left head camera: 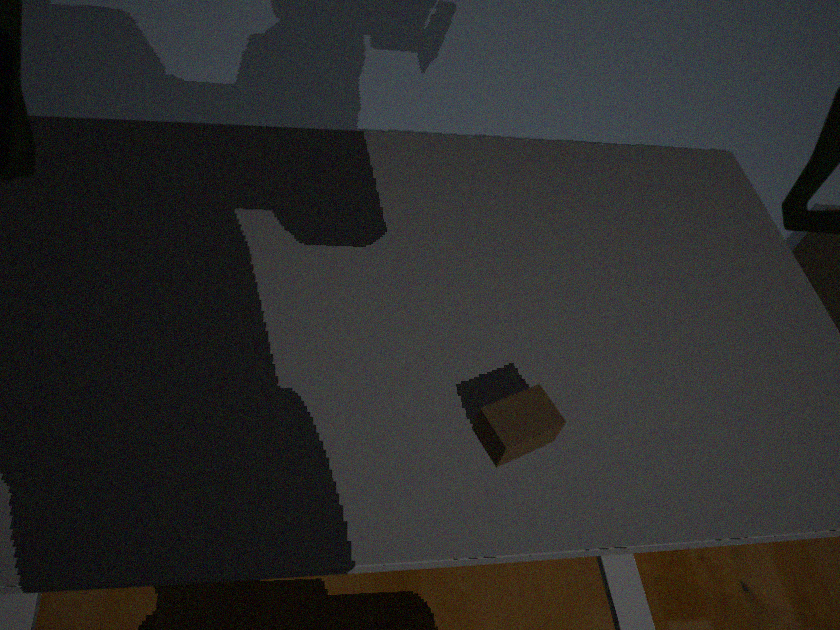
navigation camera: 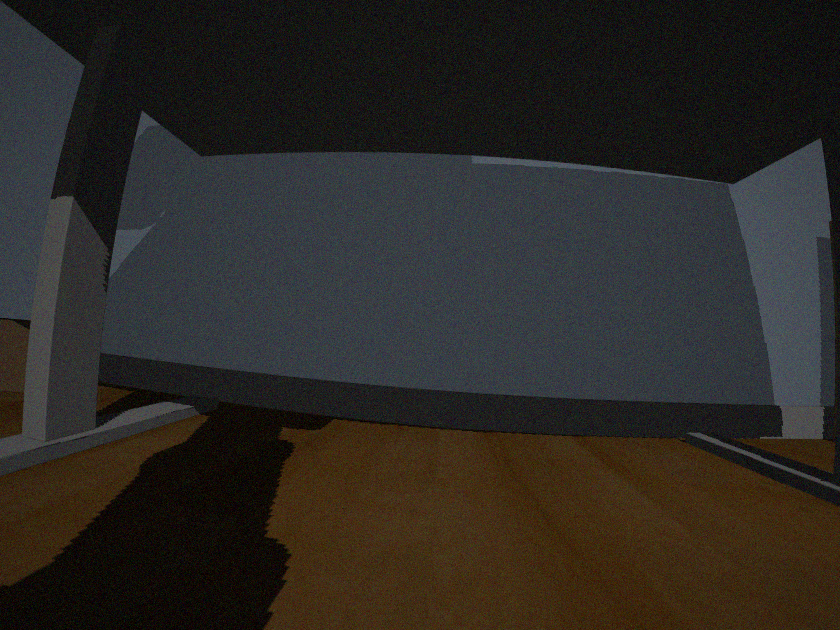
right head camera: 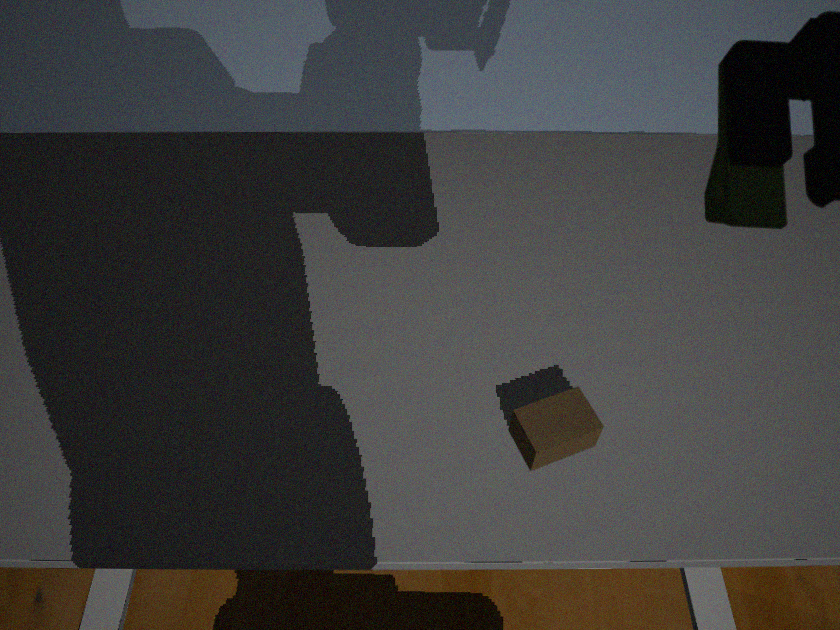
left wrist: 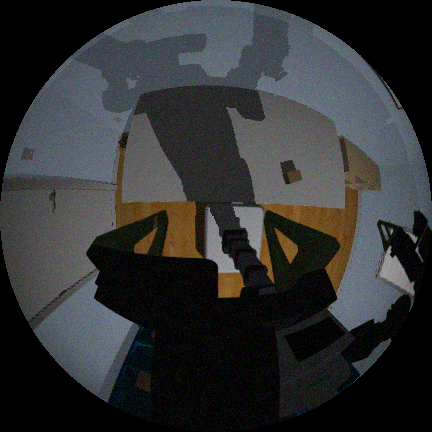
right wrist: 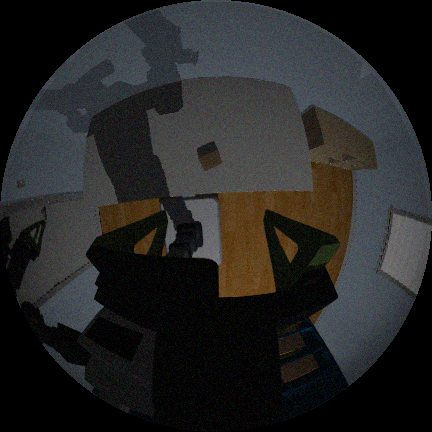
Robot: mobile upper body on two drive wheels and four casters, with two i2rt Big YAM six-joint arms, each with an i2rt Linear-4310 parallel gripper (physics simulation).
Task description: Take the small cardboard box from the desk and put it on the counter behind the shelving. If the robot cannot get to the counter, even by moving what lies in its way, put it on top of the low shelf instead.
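Places are measured from the left arm's base along level axes (x right, y ahead, z up), in metres.
Where they show: left gripper, fingertip midpoint: [left wrist: 215, 215] [right wrist: 41, 221]; right gripper, fingertip midpoint: [right head camera: 812, 212] [left wrist: 381, 222] [right wrist: 215, 214].
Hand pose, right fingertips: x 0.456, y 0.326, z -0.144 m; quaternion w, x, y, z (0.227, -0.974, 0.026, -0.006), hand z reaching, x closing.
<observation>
Things, the pixels of their top centre, and the offset from my right fingertips. "*": a spot on its surface instead. Level surfaces: height alone.
- small cardboard box, top centre: [right head camera: 558, 418] [left head camera: 523, 415] [right wrist: 209, 159] [left wrist: 294, 175] dz -0.496, dx -0.014, dy +0.170 m
- pale desk, surface height: dz -0.546 m
- low shelf, surface height: dz -0.656 m
- desk's leg, surface spot: [navigation camera: 67, 325] * dz -1.070, dx -0.792, dy +0.373 m
The small cardboard box [left head camera: 522, 420] [right head camera: 557, 420] [left wrist: 294, 176] [right wrist: 210, 161] sits on the pale desk [left head camera: 610, 305] [right head camera: 644, 305] [left wrist: 310, 135] [right wrist: 250, 120], right of the robot's shadow and towards the near edge. My left gripper [left wrist: 215, 215] is open and empty; part of it shows dark at the left edge of the left head camera view. My right gripper [right wrist: 215, 214] is open and empty, above and in front of the desk's near edge. Neither touches the box. The low shelf [left wrist: 362, 165] [right wrist: 345, 140] stands just right of the desk. The counter cannot be made out.
Blue shelving [left wrist: 137, 370] [right wrist: 310, 360] holding brown boxes stands behind the robot. A pale wall rises behind the desk. In the navigation camera view, the desk's leg [navigation camera: 67, 325] stands at the left and a foot bar [navigation camera: 759, 464] lies at the right, with the robot close in front.
</observation>
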